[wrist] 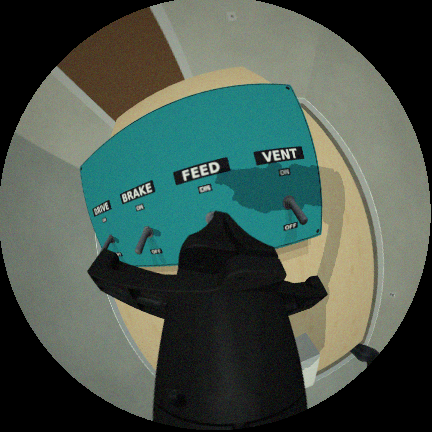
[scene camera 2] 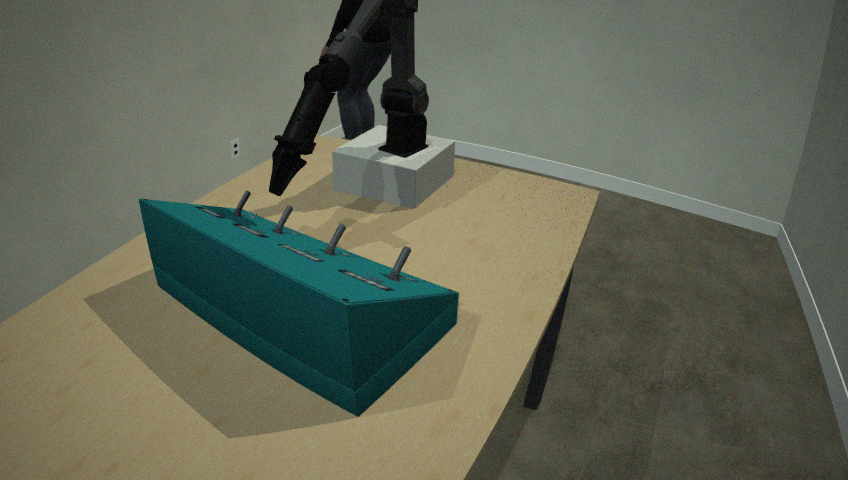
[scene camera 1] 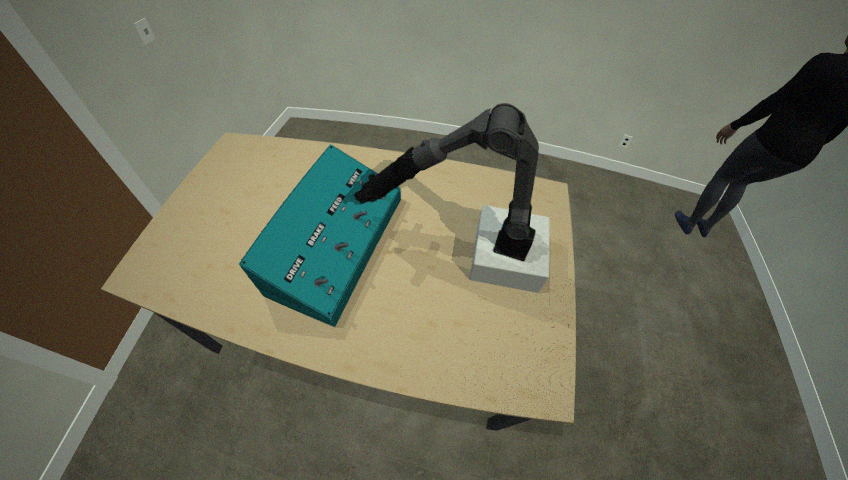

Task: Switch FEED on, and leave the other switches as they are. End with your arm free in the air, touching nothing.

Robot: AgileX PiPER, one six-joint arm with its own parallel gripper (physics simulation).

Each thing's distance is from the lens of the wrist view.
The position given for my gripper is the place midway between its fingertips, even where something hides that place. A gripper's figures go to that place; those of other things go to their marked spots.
my gripper (wrist: 218, 220): 0.13 m
teal switch box (wrist: 246, 149): 0.19 m
